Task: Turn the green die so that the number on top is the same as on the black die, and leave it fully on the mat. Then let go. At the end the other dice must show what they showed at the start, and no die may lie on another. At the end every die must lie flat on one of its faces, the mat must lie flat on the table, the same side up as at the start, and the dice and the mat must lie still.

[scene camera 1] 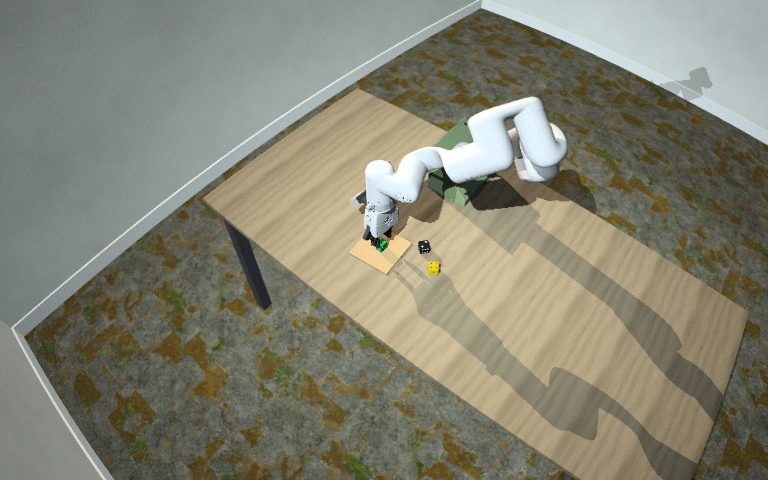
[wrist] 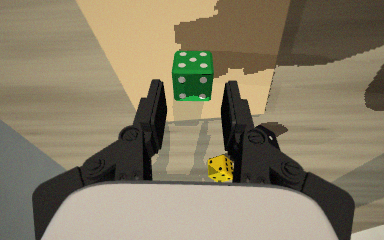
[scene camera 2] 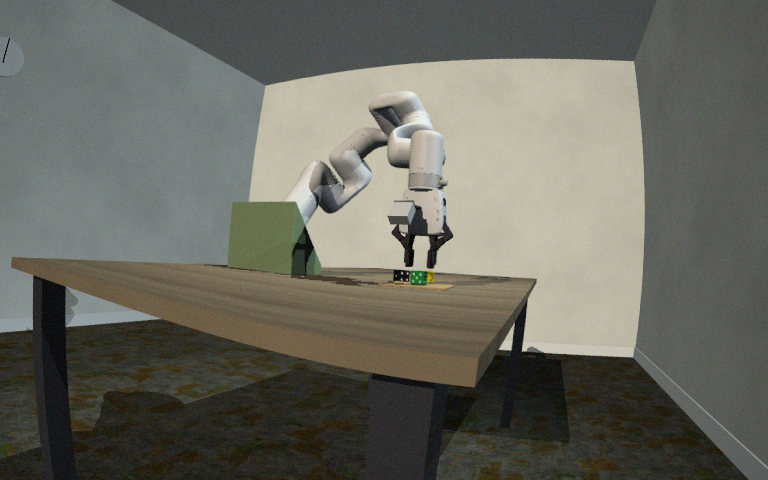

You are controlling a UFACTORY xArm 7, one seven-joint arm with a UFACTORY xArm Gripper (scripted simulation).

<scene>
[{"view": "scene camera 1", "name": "my gripper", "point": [381, 240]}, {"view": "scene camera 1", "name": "tan mat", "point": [384, 261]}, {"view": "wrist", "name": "my gripper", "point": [194, 95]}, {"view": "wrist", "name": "green die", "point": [192, 72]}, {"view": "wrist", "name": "tan mat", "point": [244, 48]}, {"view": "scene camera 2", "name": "my gripper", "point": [419, 267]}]
</scene>
